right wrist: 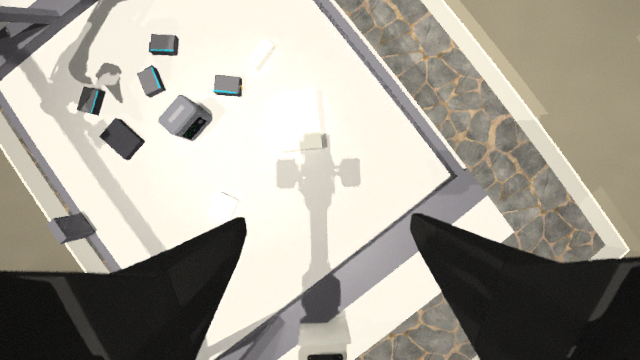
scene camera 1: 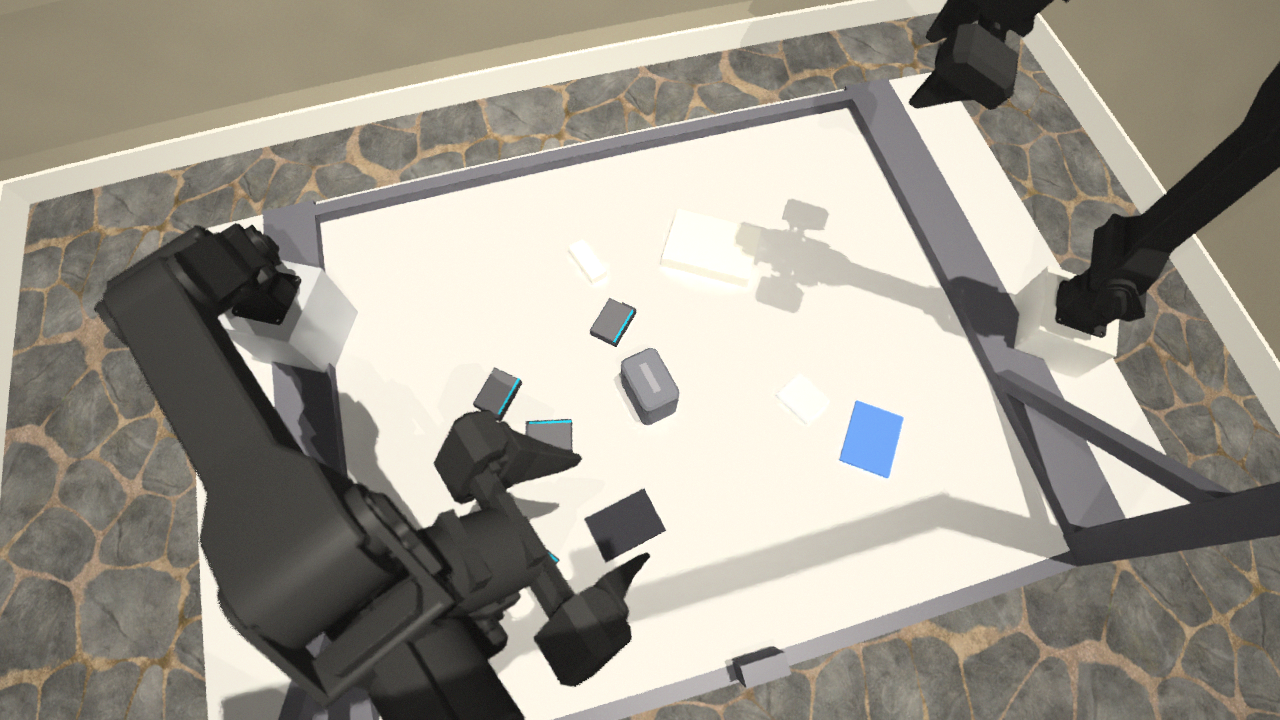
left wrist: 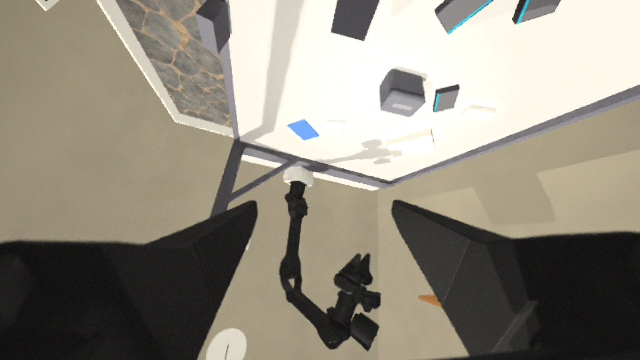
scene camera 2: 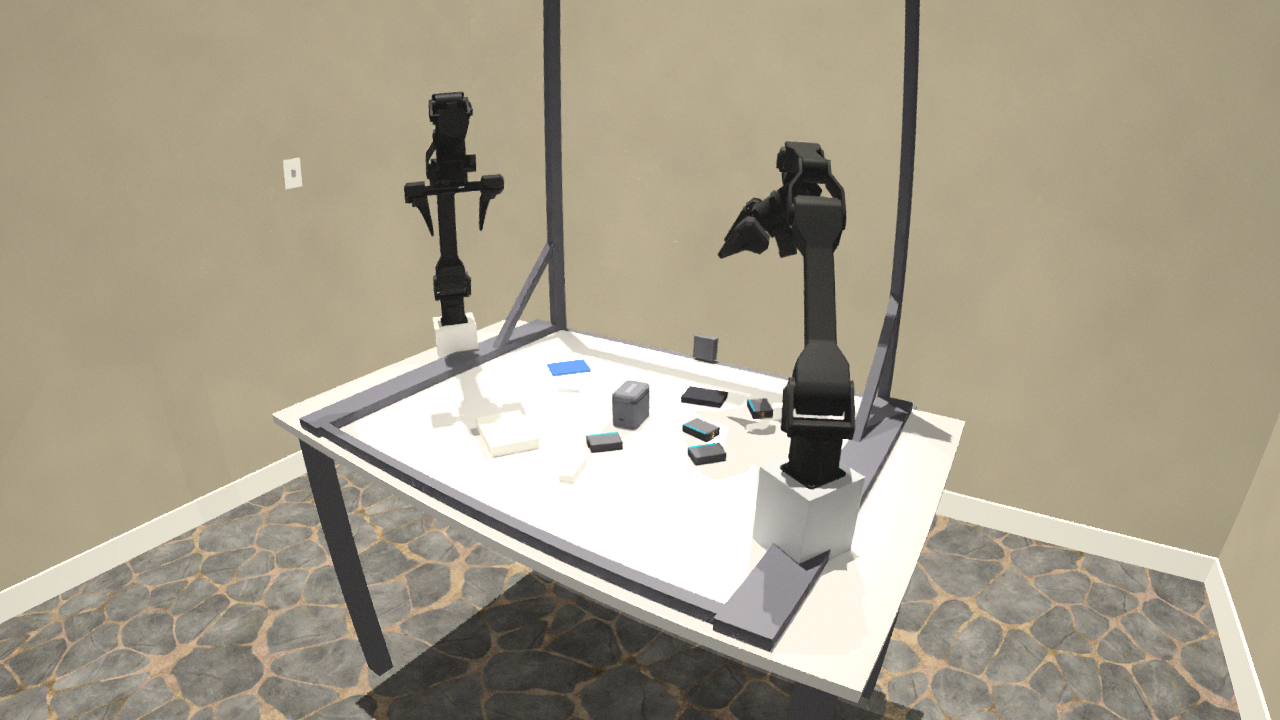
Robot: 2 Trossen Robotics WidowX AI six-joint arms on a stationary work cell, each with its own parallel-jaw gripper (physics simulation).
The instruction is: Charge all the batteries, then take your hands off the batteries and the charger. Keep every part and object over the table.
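Note:
The grey charger stands mid-table with nothing in its top slot; it also shows in the second scene view and both wrist views. Several grey batteries with cyan edges lie loose on the table near it: one behind it and two to its left. My left gripper is open and empty, raised high above the table. My right gripper is open and empty, raised high over the far corner.
A dark flat slab lies under my left gripper. A white block, a small white piece, a white square and a blue card lie on the table.

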